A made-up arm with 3 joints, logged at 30 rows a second.
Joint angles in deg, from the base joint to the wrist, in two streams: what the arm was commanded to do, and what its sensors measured. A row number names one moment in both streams.
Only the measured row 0 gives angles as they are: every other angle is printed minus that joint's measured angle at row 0.
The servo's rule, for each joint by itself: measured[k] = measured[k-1] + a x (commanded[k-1-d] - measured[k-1]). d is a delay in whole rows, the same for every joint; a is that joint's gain. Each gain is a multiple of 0.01, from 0.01 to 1. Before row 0 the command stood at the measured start. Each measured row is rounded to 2 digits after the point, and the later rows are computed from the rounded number. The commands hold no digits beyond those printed.
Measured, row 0: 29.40 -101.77 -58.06
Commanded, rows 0 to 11: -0.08 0.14 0.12; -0.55 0.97 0.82; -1.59 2.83 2.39; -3.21 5.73 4.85; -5.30 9.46 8.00; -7.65 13.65 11.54; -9.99 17.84 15.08; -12.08 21.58 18.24; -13.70 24.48 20.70; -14.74 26.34 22.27; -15.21 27.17 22.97; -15.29 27.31 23.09
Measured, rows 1 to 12: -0.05 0.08 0.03; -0.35 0.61 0.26; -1.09 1.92 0.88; -2.36 4.17 2.03; -4.12 7.29 3.76; -6.24 11.04 6.02; -8.49 15.05 8.65; -10.64 18.90 11.43; -12.48 22.19 14.12; -13.84 24.64 16.48; -14.66 26.13 18.36; -15.04 26.83 19.73
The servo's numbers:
d 0
a 0.60 0.59 0.29

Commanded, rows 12 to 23: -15.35 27.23 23.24; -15.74 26.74 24.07; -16.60 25.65 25.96; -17.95 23.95 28.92; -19.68 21.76 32.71; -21.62 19.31 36.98; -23.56 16.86 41.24; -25.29 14.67 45.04; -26.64 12.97 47.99; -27.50 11.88 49.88; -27.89 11.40 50.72; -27.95 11.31 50.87
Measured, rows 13 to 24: -15.23 27.07 20.75; -15.54 26.88 21.71; -16.18 26.15 22.94; -17.24 24.85 24.67; -18.70 23.03 27.00; -20.45 20.84 29.89; -22.32 18.49 33.18; -24.10 16.24 36.62; -25.62 14.31 39.92; -26.75 12.88 42.81; -27.43 12.01 45.10; -27.74 11.60 46.77
